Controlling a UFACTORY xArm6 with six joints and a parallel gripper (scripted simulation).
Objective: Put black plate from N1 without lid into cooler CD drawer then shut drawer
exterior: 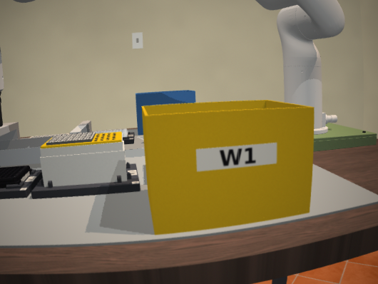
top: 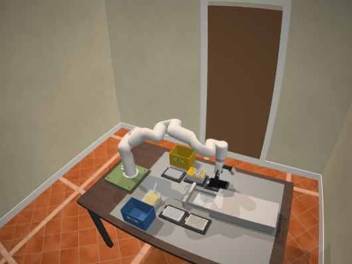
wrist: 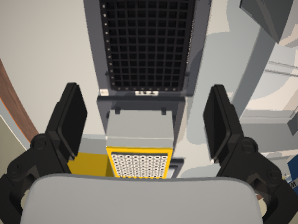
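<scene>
Right now the black plate is 9 cm below my hand. From my hand the other things lie so: dark nest: 10 cm below; then cooler drawer: 4 cm behind, 19 cm to the right, 8 cm below; then tip box: 18 cm behind, 5 cm below.
</scene>
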